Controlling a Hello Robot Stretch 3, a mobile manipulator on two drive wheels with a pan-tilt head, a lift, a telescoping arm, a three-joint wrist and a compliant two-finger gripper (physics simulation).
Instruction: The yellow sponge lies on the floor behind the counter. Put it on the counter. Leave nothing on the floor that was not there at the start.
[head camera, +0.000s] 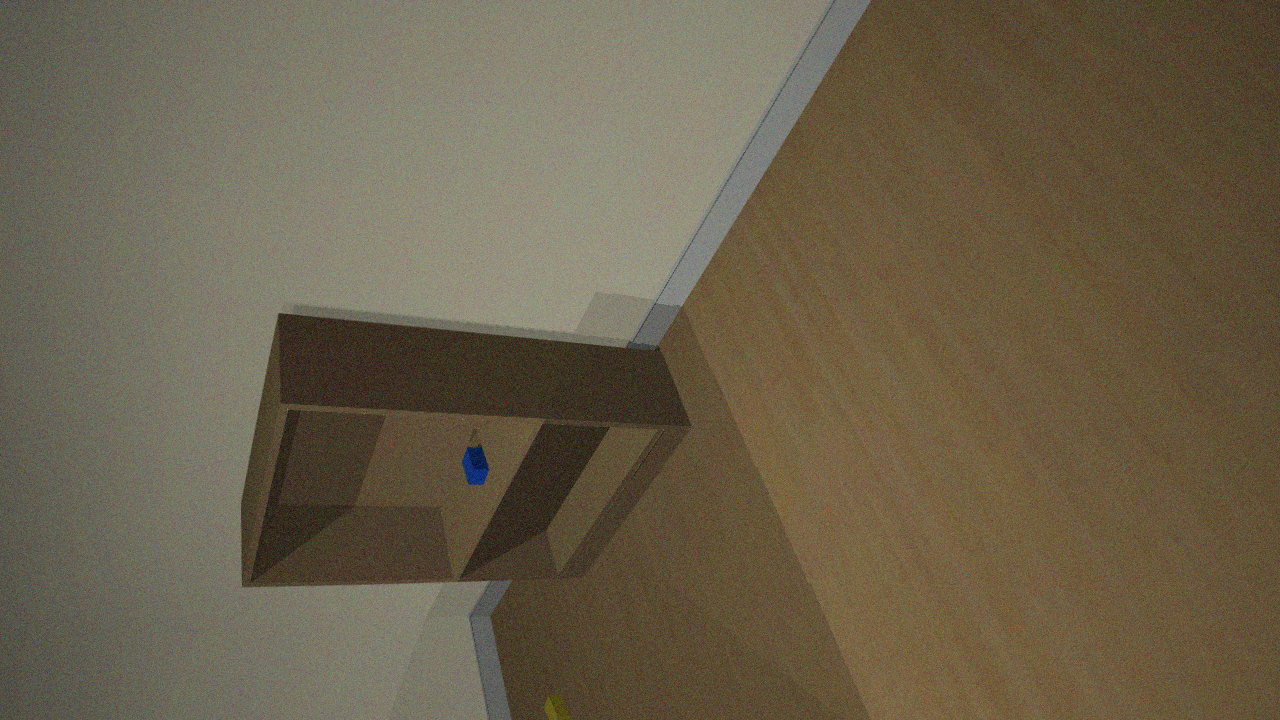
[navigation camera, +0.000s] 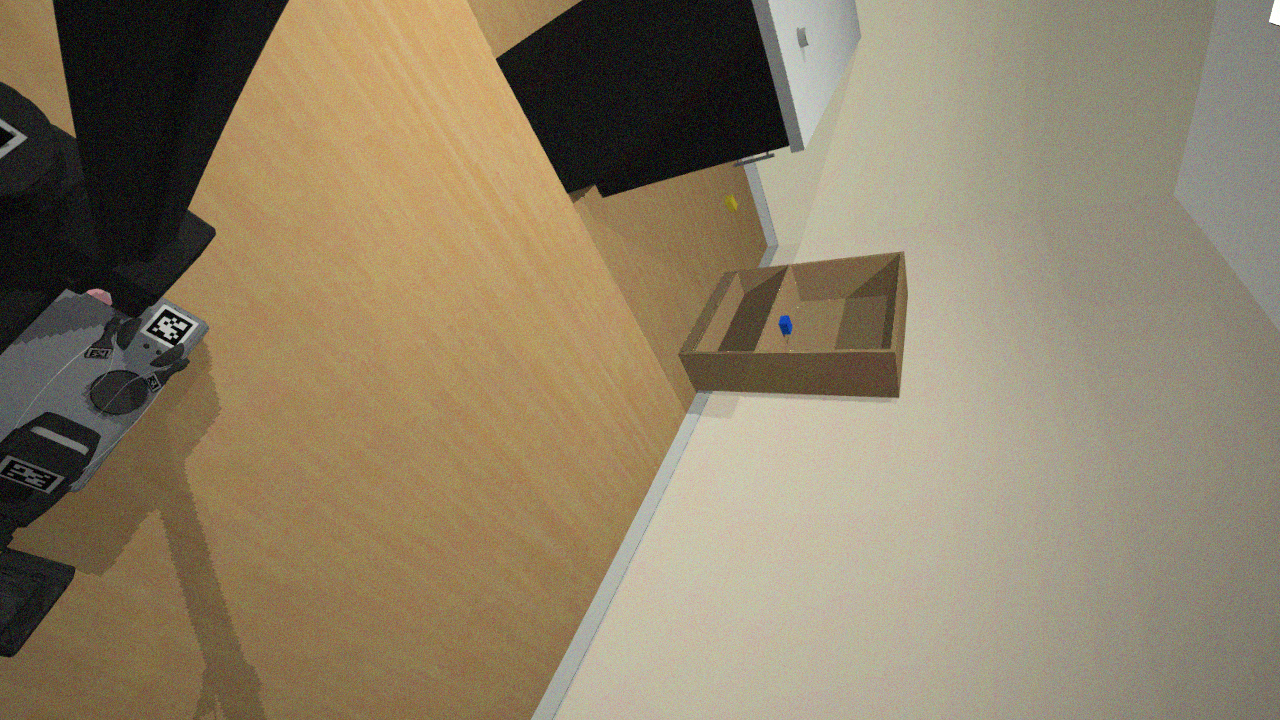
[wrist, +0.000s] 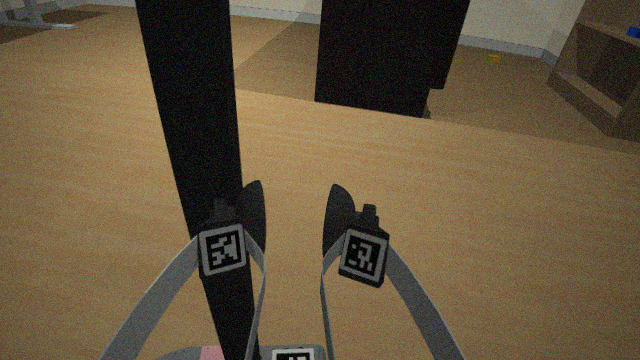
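Seen in the pictures: gripper, between the fingertips: (navigation camera: 160, 332) (wrist: 295, 208); robot's base, origin of its link: (navigation camera: 118, 387).
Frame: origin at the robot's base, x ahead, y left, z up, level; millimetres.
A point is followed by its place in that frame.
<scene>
The yellow sponge (head camera: 555, 707) @(x 1660, y 2377, z 39 mm) (navigation camera: 731, 203) @(x 1644, y 2379, z 40 mm) (wrist: 493, 58) @(x 1649, y 2375, z 32 mm) lies on the floor in shadow, near the wall. It is small in all three views and cut off at the bottom edge of the head camera view. A block with a black side and a pale top, which looks like the counter (navigation camera: 644, 98) @(x 426, y 1309, z 482 mm) (wrist: 380, 55) @(x 387, y 1319, z 260 mm), stands between me and part of that floor. The sponge shows just past its edge. My gripper (wrist: 295, 208) @(x -10, y 94, z 504 mm) is open, with bare floor seen between its fingertips, far from the sponge and the counter.
A brown open shelf unit (head camera: 447, 376) @(x 1778, y 1155, z 666 mm) (navigation camera: 787, 374) @(x 1801, y 1150, z 572 mm) stands against the wall near the sponge, with a blue block (head camera: 475, 465) @(x 1858, y 1495, z 489 mm) (navigation camera: 785, 325) @(x 1859, y 1496, z 487 mm) (wrist: 634, 32) @(x 1844, y 1511, z 475 mm) in it. My black mast (wrist: 195, 100) @(x -64, y 116, z 559 mm) rises left of the gripper. Grey metal legs (wrist: 37, 21) @(x -2057, y 2747, z 46 mm) stand at the far left.
</scene>
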